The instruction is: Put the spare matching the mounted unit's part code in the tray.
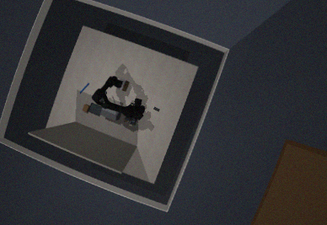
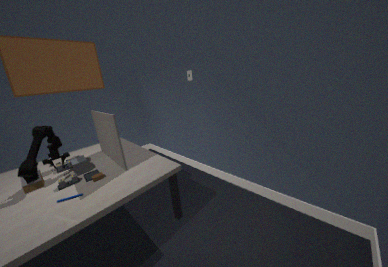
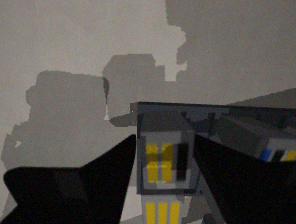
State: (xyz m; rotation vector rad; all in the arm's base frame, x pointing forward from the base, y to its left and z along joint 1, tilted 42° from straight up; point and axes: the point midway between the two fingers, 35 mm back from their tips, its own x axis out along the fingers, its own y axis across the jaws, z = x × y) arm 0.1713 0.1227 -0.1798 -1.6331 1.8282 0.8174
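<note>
My gripper tip is now 420 mm to the left of the grey-blue tray, 140 mm short of it and 10 mm above it. Also, from my gripper tip: grey spare block 20 mm above; dark hex key 180 mm to the left, 40 mm behind, 20 mm below; pale panel 360 mm ahead, 250 mm to the right, 210 mm above.
</note>
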